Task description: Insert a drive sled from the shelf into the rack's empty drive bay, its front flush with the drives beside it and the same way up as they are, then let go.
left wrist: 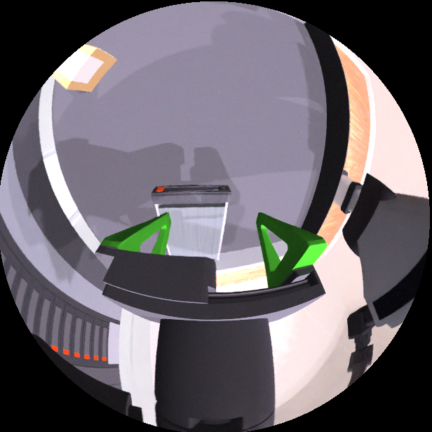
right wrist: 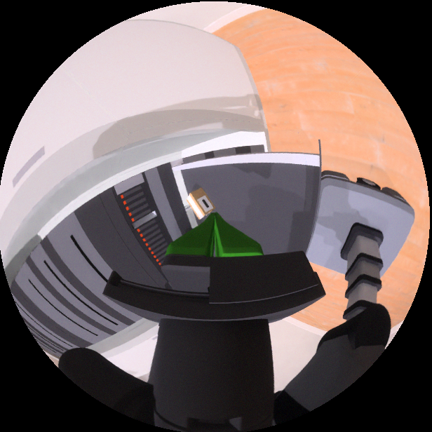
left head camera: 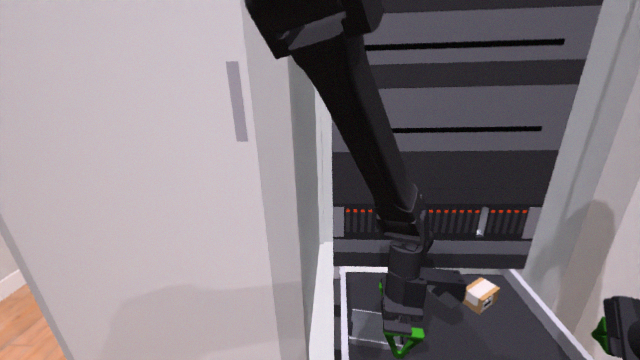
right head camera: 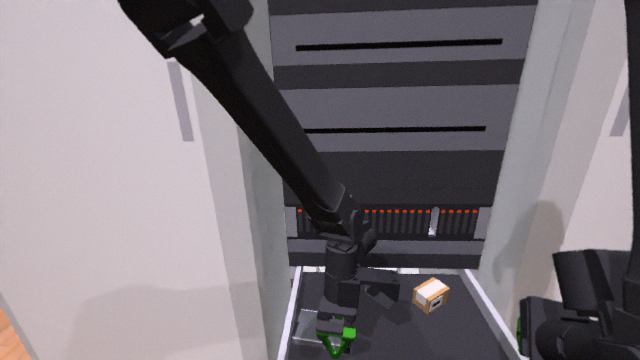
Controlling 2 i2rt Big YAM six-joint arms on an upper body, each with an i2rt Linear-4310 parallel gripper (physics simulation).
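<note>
A drive sled, a pale flat plate with a dark front bar and an orange latch, lies on the dark shelf. My left gripper is open and empty above it; in the left wrist view, one finger overlaps the sled's left edge and the other stands off to its right. The rack's drive row has orange latches and one pale gap, apparently the empty bay. My right gripper is shut and empty, away at the right.
A small cardboard box sits on the shelf, right of the left gripper in the head views. Pale rims edge the shelf. A large pale panel stands at the left. The left forearm hides some drives.
</note>
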